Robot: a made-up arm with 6 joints.
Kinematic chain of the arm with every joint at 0, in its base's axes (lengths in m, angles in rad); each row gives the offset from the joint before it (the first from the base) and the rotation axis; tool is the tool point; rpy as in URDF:
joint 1: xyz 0 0 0.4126 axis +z
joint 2: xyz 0 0 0 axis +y
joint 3: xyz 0.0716 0 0.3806 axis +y
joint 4: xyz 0.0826 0 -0.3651 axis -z
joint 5: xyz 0 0 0 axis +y
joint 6: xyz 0.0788 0 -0.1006 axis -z
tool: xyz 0 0 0 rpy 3.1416 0 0
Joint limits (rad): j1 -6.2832..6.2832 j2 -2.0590..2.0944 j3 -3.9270..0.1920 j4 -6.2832..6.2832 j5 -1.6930..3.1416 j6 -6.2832..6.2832
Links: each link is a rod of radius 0.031 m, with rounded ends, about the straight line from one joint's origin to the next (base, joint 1, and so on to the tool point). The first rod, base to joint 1, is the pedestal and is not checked.
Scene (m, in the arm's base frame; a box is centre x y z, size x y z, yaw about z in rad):
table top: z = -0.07
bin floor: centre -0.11 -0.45 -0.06 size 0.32 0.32 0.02 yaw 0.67
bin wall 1: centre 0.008 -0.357 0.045 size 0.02 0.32 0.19 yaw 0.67
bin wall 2: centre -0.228 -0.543 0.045 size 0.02 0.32 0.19 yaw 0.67
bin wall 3: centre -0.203 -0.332 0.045 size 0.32 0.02 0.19 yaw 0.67
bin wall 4: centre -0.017 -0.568 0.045 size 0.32 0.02 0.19 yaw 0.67
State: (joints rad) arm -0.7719 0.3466 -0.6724 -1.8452 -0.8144 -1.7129
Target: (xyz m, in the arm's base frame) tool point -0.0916 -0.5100 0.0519
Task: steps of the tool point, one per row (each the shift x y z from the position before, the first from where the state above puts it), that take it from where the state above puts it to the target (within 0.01 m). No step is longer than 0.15 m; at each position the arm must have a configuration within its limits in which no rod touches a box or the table.
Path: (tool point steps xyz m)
1: -0.0326 -0.1044 -0.0247
2: -0.0643 -0.0956 -0.0267
3: -0.0933 -0.0774 -0.0284
4: -0.1162 -0.0503 -0.0300
5: -0.1306 -0.0170 -0.0316
6: -0.0037 -0.0107 -0.1031
7: 0.0037 0.0107 -0.1082

